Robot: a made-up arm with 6 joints.
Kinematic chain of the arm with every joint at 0, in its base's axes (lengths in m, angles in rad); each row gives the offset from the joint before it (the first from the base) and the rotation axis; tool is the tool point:
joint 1: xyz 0 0 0.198 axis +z
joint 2: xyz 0 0 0 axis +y
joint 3: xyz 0 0 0.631 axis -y
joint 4: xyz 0 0 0 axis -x
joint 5: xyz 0.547 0 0 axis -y
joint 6: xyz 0 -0.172 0 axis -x
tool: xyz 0 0 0
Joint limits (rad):
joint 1: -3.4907..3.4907
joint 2: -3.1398..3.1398
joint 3: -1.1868..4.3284
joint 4: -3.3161..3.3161
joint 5: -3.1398..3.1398
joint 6: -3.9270..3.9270
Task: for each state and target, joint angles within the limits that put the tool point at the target. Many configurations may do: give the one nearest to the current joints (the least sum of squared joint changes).
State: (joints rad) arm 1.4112 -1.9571 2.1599 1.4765 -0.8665 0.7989
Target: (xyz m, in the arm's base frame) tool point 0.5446 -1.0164 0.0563
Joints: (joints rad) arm 2.0325 -1.4408 1.8032 1.3668 -0.8665 0.7989
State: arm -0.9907 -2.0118 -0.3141 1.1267 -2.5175 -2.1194
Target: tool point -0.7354 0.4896 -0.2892
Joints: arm -0.6711 -2.6191 0.1408 1.1267 -2.5175 -2.1194
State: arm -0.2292 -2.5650 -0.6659 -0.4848 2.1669 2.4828
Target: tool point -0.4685 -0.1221 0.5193
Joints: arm -0.0737 -1.9159 -0.4628 -0.4310 2.1669 2.4828
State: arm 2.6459 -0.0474 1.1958 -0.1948 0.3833 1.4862
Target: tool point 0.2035 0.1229 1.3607
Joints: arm 2.8814 -0.2170 1.4389 -0.1013 0.3833 1.4862
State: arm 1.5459 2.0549 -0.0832 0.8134 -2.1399 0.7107
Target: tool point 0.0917 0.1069 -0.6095
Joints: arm 1.6471 2.2546 -0.3283 0.9534 -2.1399 0.7107
